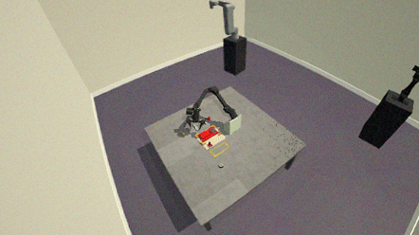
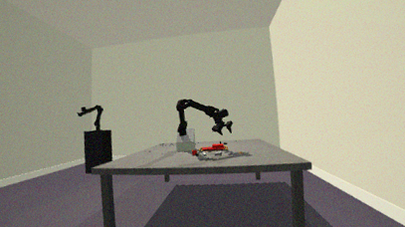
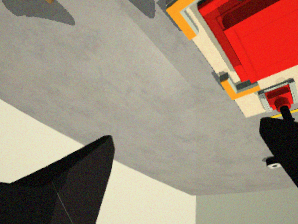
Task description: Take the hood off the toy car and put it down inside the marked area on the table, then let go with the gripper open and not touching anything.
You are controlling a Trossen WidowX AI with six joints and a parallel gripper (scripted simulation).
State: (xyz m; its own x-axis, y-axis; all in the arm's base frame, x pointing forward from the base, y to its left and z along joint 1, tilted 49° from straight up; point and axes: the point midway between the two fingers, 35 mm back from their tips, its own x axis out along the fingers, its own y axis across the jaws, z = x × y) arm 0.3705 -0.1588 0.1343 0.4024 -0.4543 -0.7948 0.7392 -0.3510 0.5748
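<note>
The red hood is 100 mm below my gripper tip, 80 mm behind it and 50 mm to the left of it. Also, from my gripper tip: small wheel: 430 mm to the left, 130 mm below, 60 mm ahead.
</note>
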